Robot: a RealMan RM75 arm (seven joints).
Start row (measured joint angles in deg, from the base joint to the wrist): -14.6 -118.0 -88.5 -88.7 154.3 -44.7 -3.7
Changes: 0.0 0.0 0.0 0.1 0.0 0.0 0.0; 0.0 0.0 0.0 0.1 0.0 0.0 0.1; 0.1 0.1 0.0 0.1 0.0 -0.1 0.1; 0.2 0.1 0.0 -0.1 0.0 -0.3 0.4; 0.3 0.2 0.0 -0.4 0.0 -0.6 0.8; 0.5 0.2 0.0 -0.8 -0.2 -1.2 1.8; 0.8 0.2 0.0 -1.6 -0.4 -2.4 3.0; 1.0 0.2 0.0 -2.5 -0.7 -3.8 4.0; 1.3 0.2 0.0 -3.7 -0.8 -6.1 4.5; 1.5 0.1 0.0 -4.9 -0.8 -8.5 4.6; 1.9 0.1 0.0 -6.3 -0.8 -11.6 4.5; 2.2 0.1 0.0 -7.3 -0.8 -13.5 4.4; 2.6 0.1 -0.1 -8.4 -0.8 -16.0 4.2; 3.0 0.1 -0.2 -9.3 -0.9 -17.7 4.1; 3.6 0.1 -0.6 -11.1 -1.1 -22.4 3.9; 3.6 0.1 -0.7 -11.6 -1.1 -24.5 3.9; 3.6 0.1 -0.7 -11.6 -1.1 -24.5 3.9; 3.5 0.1 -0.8 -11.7 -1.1 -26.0 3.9; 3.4 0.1 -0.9 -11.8 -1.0 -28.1 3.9; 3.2 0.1 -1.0 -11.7 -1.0 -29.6 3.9
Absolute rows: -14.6 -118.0 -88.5 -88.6 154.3 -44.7 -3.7; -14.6 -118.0 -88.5 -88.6 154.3 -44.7 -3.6; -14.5 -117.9 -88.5 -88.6 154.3 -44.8 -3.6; -14.4 -117.9 -88.5 -88.8 154.3 -45.0 -3.3; -14.3 -117.8 -88.5 -89.1 154.3 -45.3 -2.9; -14.1 -117.8 -88.5 -89.5 154.1 -45.9 -1.9; -13.8 -117.8 -88.5 -90.3 153.9 -47.1 -0.7; -13.6 -117.8 -88.5 -91.2 153.6 -48.5 0.3; -13.3 -117.8 -88.5 -92.4 153.5 -50.8 0.8; -13.1 -117.9 -88.5 -93.6 153.5 -53.2 0.9; -12.7 -117.9 -88.5 -95.0 153.5 -56.3 0.8; -12.4 -117.9 -88.5 -96.0 153.5 -58.2 0.7; -12.0 -117.9 -88.6 -97.1 153.5 -60.7 0.5; -11.6 -117.9 -88.7 -98.0 153.4 -62.4 0.4; -11.0 -117.9 -89.1 -99.8 153.2 -67.1 0.2; -11.0 -117.9 -89.2 -100.3 153.2 -69.2 0.2; -11.0 -117.9 -89.2 -100.3 153.2 -69.2 0.2; -11.1 -117.9 -89.3 -100.4 153.2 -70.7 0.2; -11.2 -117.9 -89.4 -100.5 153.3 -72.8 0.2; -11.4 -117.9 -89.5 -100.4 153.3 -74.3 0.2
